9 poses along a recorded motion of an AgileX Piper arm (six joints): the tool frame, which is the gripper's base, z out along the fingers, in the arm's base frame.
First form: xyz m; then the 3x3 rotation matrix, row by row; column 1 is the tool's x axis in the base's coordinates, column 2 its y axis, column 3 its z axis. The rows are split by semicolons.
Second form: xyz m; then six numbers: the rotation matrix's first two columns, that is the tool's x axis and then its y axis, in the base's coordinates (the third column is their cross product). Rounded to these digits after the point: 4 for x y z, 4 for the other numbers.
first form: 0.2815, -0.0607, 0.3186; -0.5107, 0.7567, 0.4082; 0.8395, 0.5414, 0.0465; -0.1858, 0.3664, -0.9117
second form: 0.2815, -0.0607, 0.3186, -0.5107, 0.8395, -0.1858, 0.7567, 0.5414, 0.3664
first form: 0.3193, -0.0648, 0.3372; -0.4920, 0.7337, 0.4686; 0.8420, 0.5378, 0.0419; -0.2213, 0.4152, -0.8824
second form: 0.3193, -0.0648, 0.3372, -0.4920, 0.8420, -0.2213, 0.7337, 0.5378, 0.4152
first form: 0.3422, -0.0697, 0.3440; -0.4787, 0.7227, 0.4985; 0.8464, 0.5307, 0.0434; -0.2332, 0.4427, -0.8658
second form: 0.3422, -0.0697, 0.3440, -0.4787, 0.8464, -0.2332, 0.7227, 0.5307, 0.4427
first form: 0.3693, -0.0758, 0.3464; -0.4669, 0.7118, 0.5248; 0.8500, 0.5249, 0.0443; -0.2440, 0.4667, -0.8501
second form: 0.3693, -0.0758, 0.3464, -0.4669, 0.8500, -0.2440, 0.7118, 0.5249, 0.4667
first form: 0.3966, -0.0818, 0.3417; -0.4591, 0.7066, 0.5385; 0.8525, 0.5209, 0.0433; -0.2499, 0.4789, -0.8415
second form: 0.3966, -0.0818, 0.3417, -0.4591, 0.8525, -0.2499, 0.7066, 0.5209, 0.4789
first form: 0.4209, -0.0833, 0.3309; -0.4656, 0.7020, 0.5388; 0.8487, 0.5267, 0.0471; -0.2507, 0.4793, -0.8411
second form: 0.4209, -0.0833, 0.3309, -0.4656, 0.8487, -0.2507, 0.7020, 0.5267, 0.4793
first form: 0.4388, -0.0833, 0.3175; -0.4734, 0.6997, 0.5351; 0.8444, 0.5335, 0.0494; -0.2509, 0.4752, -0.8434
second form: 0.4388, -0.0833, 0.3175, -0.4734, 0.8444, -0.2509, 0.6997, 0.5335, 0.4752
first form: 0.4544, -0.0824, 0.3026; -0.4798, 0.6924, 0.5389; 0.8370, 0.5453, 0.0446; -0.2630, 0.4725, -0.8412
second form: 0.4544, -0.0824, 0.3026, -0.4798, 0.8370, -0.2630, 0.6924, 0.5453, 0.4725
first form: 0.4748, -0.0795, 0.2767; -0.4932, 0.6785, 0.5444; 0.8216, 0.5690, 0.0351; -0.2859, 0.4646, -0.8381
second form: 0.4748, -0.0795, 0.2767, -0.4932, 0.8216, -0.2859, 0.6785, 0.5690, 0.4646
